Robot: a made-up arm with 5 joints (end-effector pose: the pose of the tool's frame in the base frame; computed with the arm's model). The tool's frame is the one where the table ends.
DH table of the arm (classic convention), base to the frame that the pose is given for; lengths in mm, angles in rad. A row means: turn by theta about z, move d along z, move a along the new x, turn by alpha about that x. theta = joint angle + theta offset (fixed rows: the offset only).
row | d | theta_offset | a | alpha
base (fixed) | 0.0 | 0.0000 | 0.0 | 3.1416
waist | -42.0 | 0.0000 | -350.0 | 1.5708
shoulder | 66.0 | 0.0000 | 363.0 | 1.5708
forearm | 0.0 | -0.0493 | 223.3 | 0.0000
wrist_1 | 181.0 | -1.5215 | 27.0 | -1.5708
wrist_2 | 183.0 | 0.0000 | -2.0 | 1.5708
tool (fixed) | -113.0 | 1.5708 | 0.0 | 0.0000
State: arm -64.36 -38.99 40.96 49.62 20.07
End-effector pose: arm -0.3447 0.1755 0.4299 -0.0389 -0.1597 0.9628 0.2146
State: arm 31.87 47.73 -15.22 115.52 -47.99
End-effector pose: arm 0.2433 0.0801 -0.3694 0.0304 -0.0593 0.5365 0.8413
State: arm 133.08 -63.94 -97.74 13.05 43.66
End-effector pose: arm -0.0583 0.4221 0.4377 0.3035 0.7468 0.5655 0.1742
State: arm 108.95 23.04 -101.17 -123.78 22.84
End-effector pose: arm 0.0214 0.1688 0.0484 0.3550 -0.0599 0.2378 0.9021
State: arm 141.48 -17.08 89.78 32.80 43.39
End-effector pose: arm 0.3816 -0.2269 0.2061 0.2581 0.0324 -0.1876 0.9472
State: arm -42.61 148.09 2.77 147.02 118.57
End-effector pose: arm -0.4757 -0.3068 -0.3664 -0.3697 -0.5264 0.3511 0.6804
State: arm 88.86 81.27 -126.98 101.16 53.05
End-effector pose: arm -0.1306 0.1714 -0.3487 0.4875 0.2114 -0.8196 0.2144
